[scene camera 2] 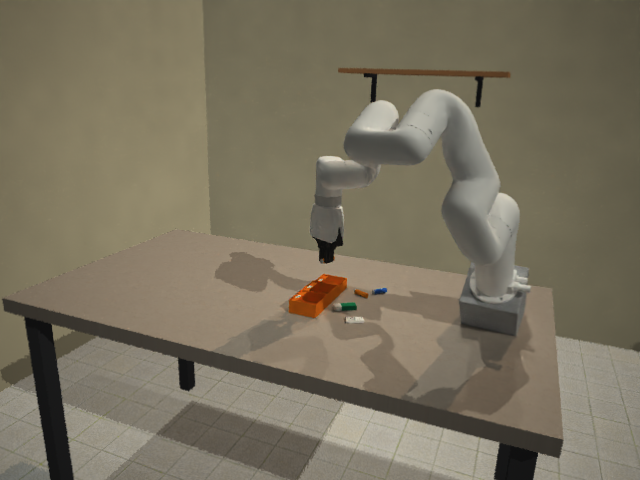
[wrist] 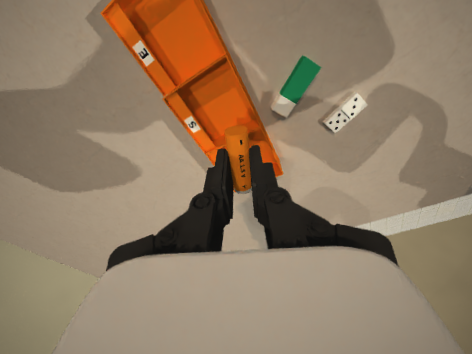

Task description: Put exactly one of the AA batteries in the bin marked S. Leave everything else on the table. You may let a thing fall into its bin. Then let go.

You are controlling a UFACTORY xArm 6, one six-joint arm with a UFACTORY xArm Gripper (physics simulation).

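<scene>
My gripper is shut on an orange AA battery and holds it above the orange tray. In the wrist view the battery overlaps the near end of the bin marked S, an end compartment with a white S label. The fingers and the battery hide part of that bin. A second orange AA battery lies on the table to the right of the tray in the scene view.
A blue battery lies beside the loose AA battery. A green and white block and a white domino lie beside the tray. The bin marked E adjoins bin S.
</scene>
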